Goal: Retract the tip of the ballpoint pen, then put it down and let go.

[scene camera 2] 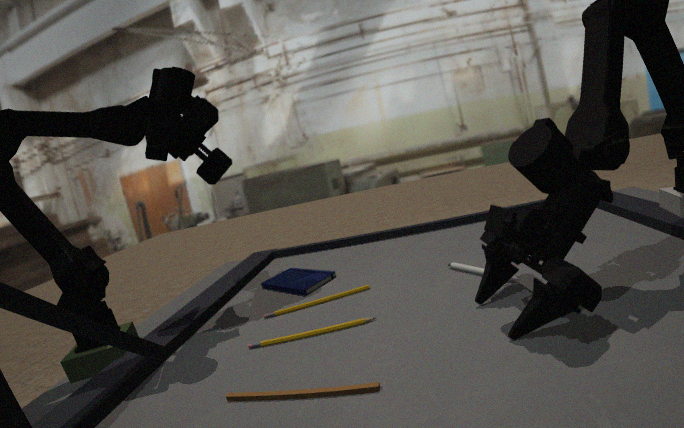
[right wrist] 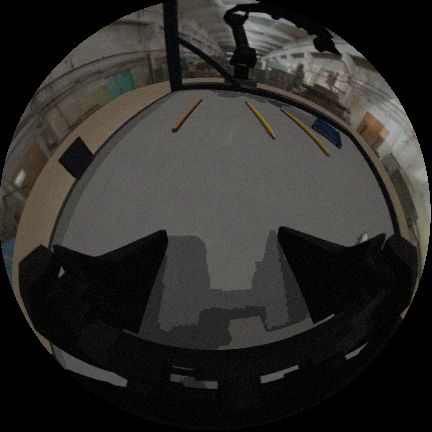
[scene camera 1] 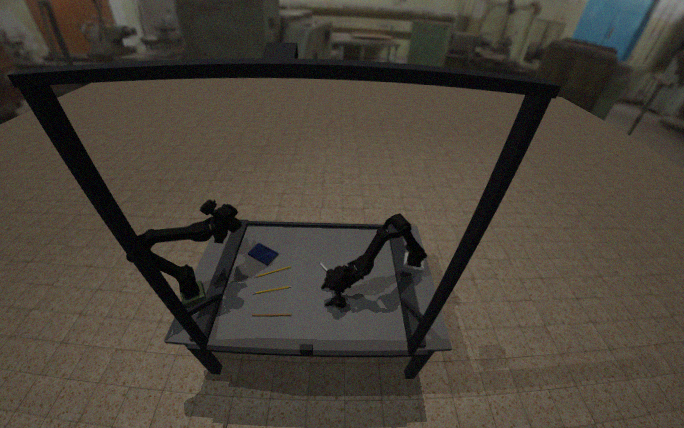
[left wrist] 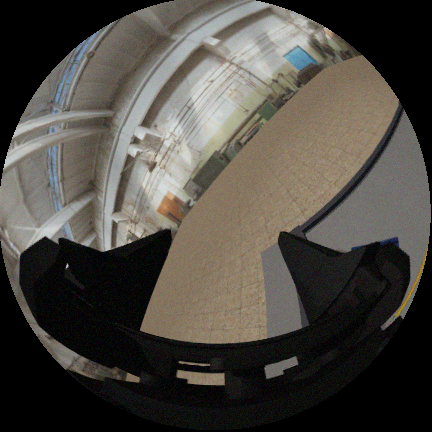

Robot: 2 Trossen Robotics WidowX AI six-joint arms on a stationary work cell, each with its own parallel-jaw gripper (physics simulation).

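Seen in the pictures: left gripper, between the fingertips: [scene camera 2: 200, 148] [left wrist: 226, 236]; right gripper, between the fingertips: [scene camera 2: 492, 318] [right wrist: 223, 234] [scene camera 1: 323, 296]; left arm's base, origin of its link: [right wrist: 240, 78] [scene camera 1: 191, 292]; right arm's base, origin of its link: [scene camera 1: 414, 261].
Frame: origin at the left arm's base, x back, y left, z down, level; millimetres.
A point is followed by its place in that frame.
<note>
The white ballpoint pen [scene camera 1: 323, 266] {x -623, y -136, z 30 mm} [scene camera 2: 465, 268] {x -621, y -142, z 32 mm} [right wrist: 363, 238] {x -619, y -122, z 30 mm} lies on the table, partly hidden behind the right gripper; its tip cannot be made out. My right gripper [scene camera 2: 494, 319] {x -540, y -289, z 36 mm} [right wrist: 223, 234] {x -540, y -289, z 36 mm} is open and empty, pointing down with its fingertips low over the table. In scene camera 2 it is nearer the camera than the pen, and one finger covers part of the pen. In the right wrist view the pen shows beyond the right-hand finger, outside the gap. My left gripper [left wrist: 226, 236] {x -259, y 178, z -282 mm} is open and empty, raised high at the table's left edge.
A blue notebook [scene camera 1: 262, 253] {x -377, y 94, z 28 mm} [scene camera 2: 298, 281] {x -378, y 70, z 28 mm} [right wrist: 327, 132] {x -406, y 48, z 28 mm}, two yellow pencils [scene camera 2: 317, 301] {x -384, y -42, z 34 mm} [scene camera 2: 312, 332] {x -346, y -143, z 34 mm} and an orange-brown stick [scene camera 1: 271, 315] {x -293, y -264, z 34 mm} [scene camera 2: 302, 392] {x -300, y -266, z 33 mm} [right wrist: 187, 115] {x -323, y -272, z 37 mm} lie on the left part of the grey table [scene camera 1: 302, 333] {x -378, y -403, z 40 mm}. A dark frame [scene camera 1: 484, 222] {x -719, y -710, z -707 mm} stands around the table.
</note>
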